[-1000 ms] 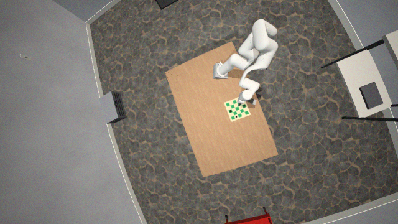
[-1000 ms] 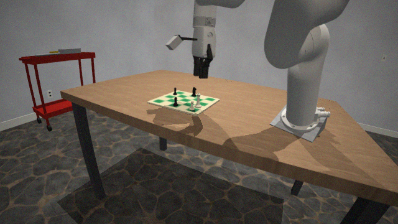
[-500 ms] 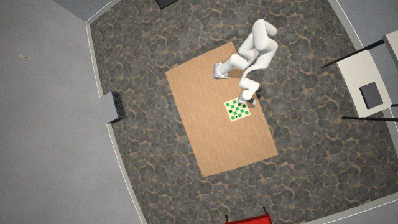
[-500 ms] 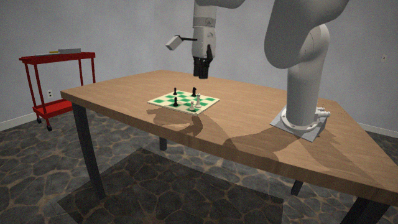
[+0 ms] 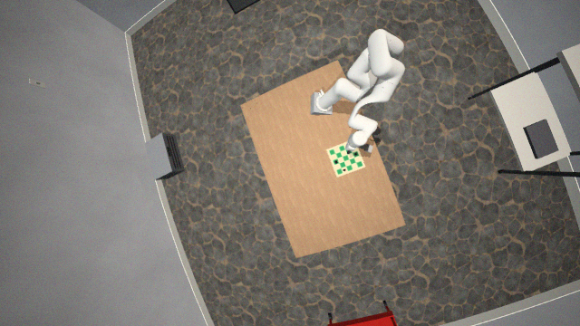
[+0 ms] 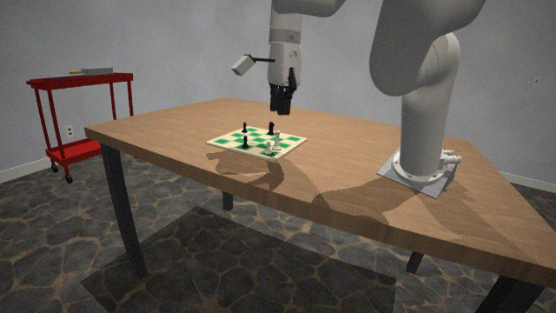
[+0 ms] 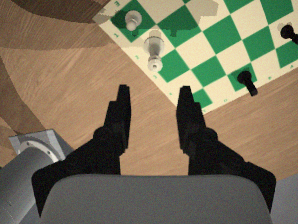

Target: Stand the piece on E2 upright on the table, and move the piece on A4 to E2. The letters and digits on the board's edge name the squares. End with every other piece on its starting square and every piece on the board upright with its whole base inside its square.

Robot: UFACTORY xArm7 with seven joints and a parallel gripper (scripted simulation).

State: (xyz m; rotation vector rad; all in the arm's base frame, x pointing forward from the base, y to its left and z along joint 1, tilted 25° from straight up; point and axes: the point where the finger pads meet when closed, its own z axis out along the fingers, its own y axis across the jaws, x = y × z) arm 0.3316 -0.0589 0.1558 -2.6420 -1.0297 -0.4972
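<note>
My hand is 90 mm above the white piece. Round my hand: black piece (70 mm ahead, 120 mm to the right, 100 mm below); white pawn (10 mm ahead, 40 mm to the left, 100 mm below); cream chessboard (70 mm ahead, 50 mm to the right, 120 mm below).
</note>
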